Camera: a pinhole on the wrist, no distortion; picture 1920 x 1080 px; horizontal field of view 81.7 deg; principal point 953.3 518.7 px. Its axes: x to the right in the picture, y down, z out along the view. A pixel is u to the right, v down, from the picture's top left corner.
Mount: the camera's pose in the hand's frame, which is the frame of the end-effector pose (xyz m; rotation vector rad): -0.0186 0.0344 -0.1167 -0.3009 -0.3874 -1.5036
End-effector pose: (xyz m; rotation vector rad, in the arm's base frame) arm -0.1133 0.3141 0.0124 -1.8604 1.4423 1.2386
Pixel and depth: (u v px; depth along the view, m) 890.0 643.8 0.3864
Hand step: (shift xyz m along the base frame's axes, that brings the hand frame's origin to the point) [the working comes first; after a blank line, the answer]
In the camera's frame: -0.0220 0.0435 0.3864

-0.2873 0.1064 -0.0738
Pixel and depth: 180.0 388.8 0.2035
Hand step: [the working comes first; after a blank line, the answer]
In the camera's frame: -0.1417 -0.0238 0.2035

-0.2349 -0.0487 0.0860
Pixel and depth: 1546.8 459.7 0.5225
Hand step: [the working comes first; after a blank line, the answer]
In the camera's frame: 0.2793 -0.0278 0.5225

-0.1773 0.4134 -0.1635
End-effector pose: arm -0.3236 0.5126 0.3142 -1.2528 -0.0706 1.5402
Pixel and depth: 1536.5 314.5 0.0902
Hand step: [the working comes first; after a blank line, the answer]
In the camera's frame: 0.0474 -0.0166 0.0902

-0.0145 -0.0495 0.0010
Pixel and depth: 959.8 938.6 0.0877
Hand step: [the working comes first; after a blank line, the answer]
In the camera's frame: 0.0005 0.0332 0.0877

-0.0223 -0.0419 -0.0666
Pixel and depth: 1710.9 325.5 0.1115
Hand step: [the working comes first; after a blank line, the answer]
In the camera's frame: 0.0761 -0.0194 0.1115

-0.0261 -0.0283 0.0275
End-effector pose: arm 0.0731 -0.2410 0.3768 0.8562 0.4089 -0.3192
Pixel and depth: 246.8 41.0 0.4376
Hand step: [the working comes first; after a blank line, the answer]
In the camera's frame: -0.2785 -0.1883 0.4376

0.0206 0.1935 0.5070
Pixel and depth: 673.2 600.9 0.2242
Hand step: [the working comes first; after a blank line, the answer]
In the camera's frame: -0.0566 0.0166 0.2242

0.0764 0.0653 0.1647
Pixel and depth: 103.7 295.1 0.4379
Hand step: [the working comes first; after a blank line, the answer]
In the camera's frame: -0.3351 -0.0882 0.4379

0.1268 0.2328 0.4866
